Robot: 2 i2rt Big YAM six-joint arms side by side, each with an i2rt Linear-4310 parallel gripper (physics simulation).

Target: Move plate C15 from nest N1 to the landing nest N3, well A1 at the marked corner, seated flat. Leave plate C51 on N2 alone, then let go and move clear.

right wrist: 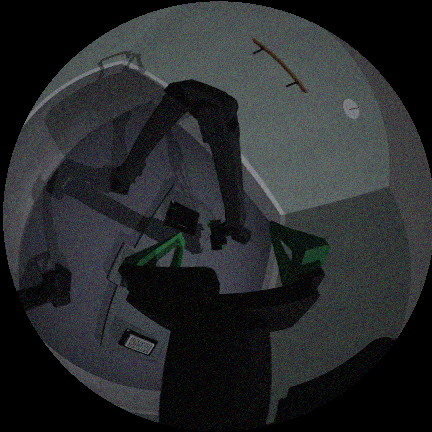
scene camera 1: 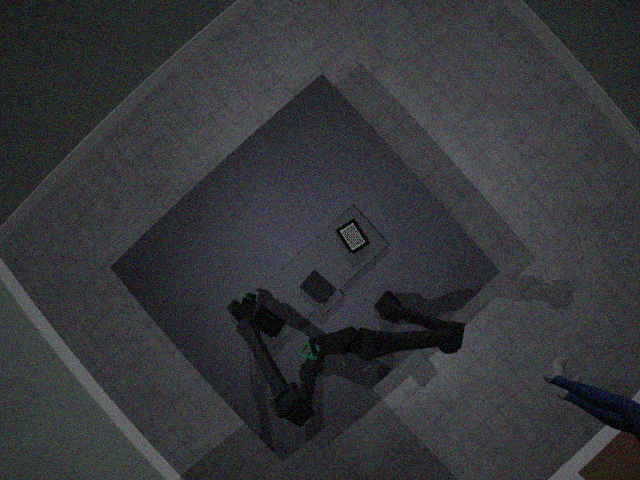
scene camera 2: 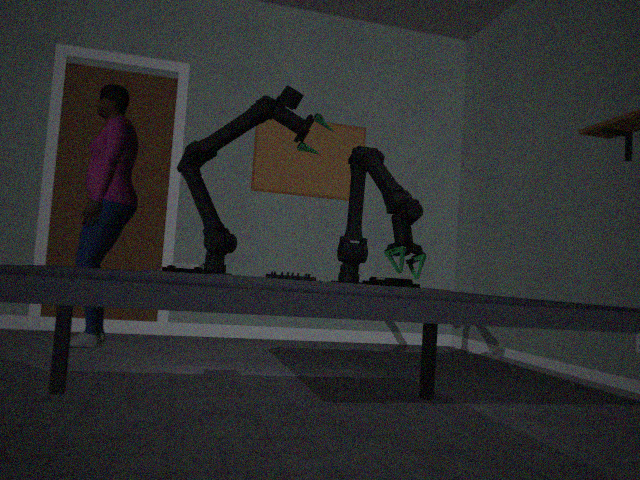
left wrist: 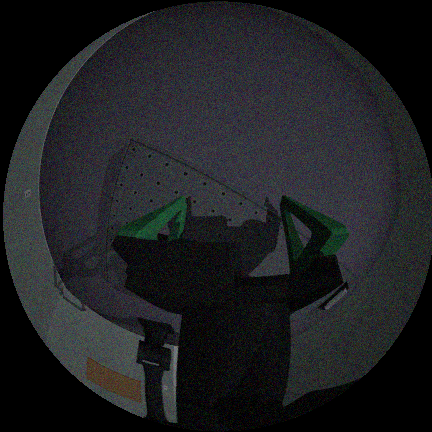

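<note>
The plates' labels and nest numbers cannot be read. A white-topped plate [scene camera 1: 353, 236] [right wrist: 139, 344] sits in a black nest at one end of the board [scene camera 1: 373, 248] [left wrist: 150, 175]. An all-black plate or nest [scene camera 1: 269, 324] [scene camera 2: 391, 281] [right wrist: 181, 217] is at the other end. A dark grey nest [scene camera 1: 317, 286] [scene camera 2: 291, 276] between them shows small upright posts in scene camera 2. My left gripper [scene camera 1: 247, 301] [scene camera 2: 408, 273] [left wrist: 233, 199] [right wrist: 210, 237] is open, pointing down, low beside the black item. My right gripper [scene camera 1: 309, 351] [scene camera 2: 324, 141] is open and high up.
The dark table [scene camera 1: 258, 180] [scene camera 2: 491, 310] bears both arms. The right forearm [scene camera 1: 398, 341] reaches across toward the left arm [scene camera 1: 294, 405] in scene camera 1. A person [scene camera 2: 113, 165] stands by the door [scene camera 2: 149, 206]. The picture is dim and grainy.
</note>
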